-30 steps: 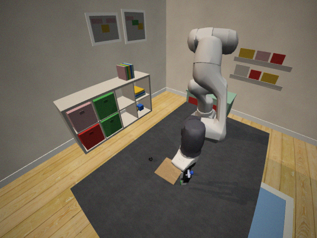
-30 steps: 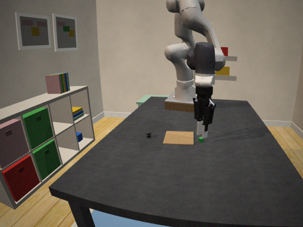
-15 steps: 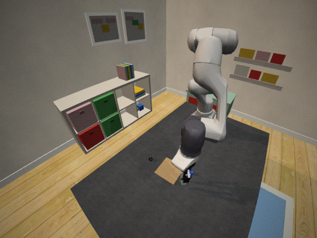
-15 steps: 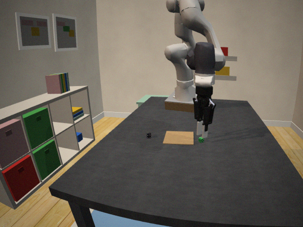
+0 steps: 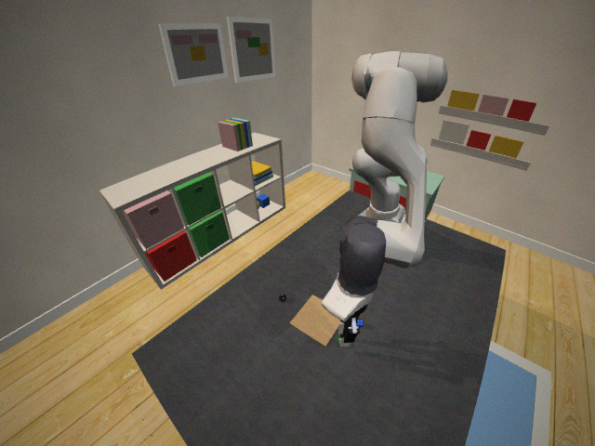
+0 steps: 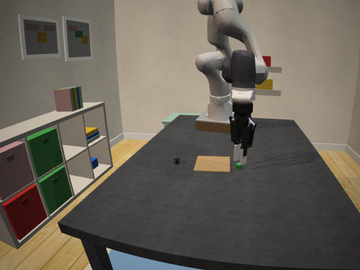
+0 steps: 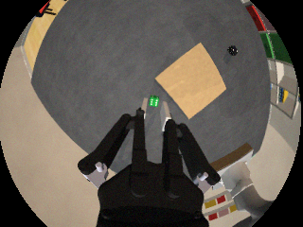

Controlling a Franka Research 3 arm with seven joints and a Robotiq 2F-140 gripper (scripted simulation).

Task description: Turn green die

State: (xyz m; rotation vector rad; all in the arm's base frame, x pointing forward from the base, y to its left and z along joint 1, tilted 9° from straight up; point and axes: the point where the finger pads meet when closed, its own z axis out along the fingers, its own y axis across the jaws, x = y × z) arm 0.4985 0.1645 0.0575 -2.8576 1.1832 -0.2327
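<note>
My hand is 50 mm above the green die. Also, from my hand: blue die (90 mm behind, 50 mm below); then tan mat (10 mm behind, 110 mm to the right, 60 mm below); then black die (10 mm ahead, 260 mm to the right, 50 mm below).
</note>
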